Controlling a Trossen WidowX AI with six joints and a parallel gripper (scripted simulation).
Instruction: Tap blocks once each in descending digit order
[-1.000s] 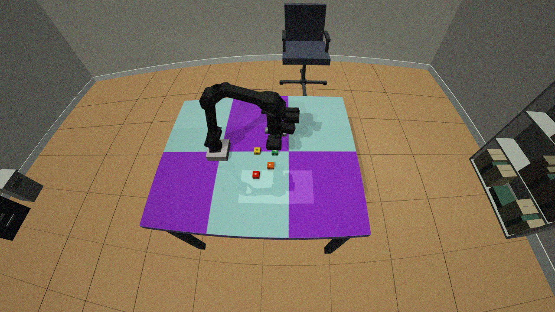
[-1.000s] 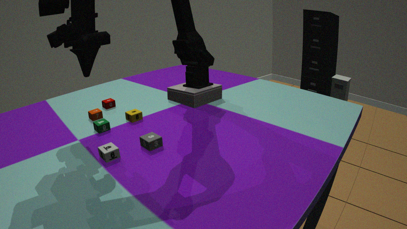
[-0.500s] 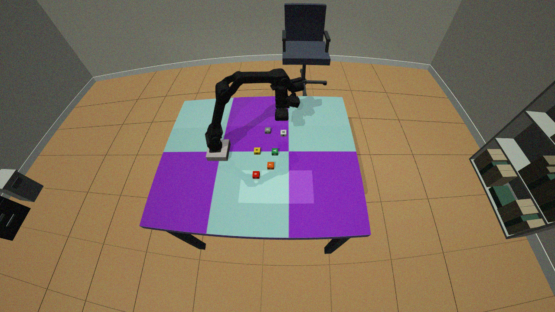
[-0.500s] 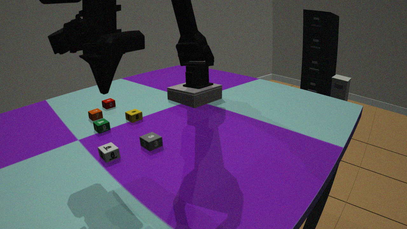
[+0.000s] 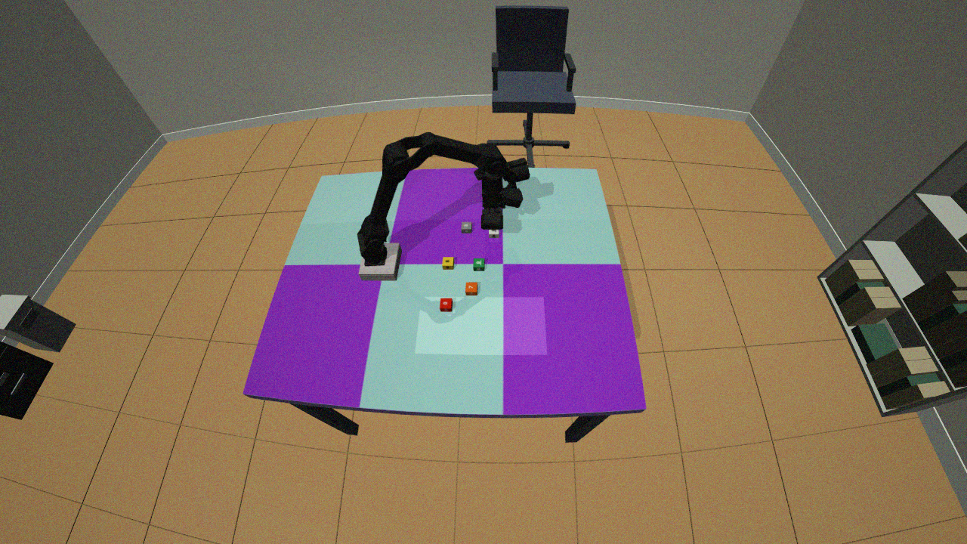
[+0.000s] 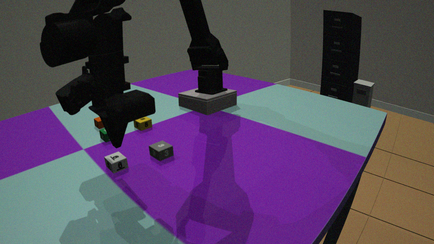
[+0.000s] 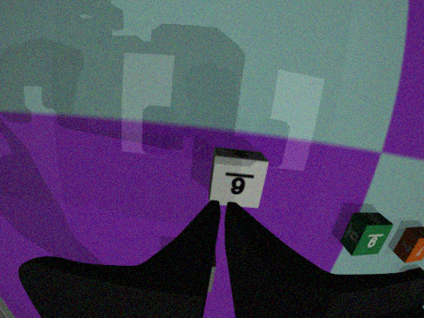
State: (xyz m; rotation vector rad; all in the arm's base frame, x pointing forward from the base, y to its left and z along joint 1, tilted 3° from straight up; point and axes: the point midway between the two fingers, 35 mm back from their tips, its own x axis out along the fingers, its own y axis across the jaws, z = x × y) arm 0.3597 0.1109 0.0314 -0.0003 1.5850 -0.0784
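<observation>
The white block lies 30 mm below my gripper tip and 10 mm to the right of it. From my gripper tip the other things lie so: green block 130 mm to the right, 50 mm behind, 30 mm below; then yellow 8 block 140 mm behind, 120 mm to the right, 30 mm below; then grey block 80 mm behind, 30 mm below, 10 mm to the left.
</observation>
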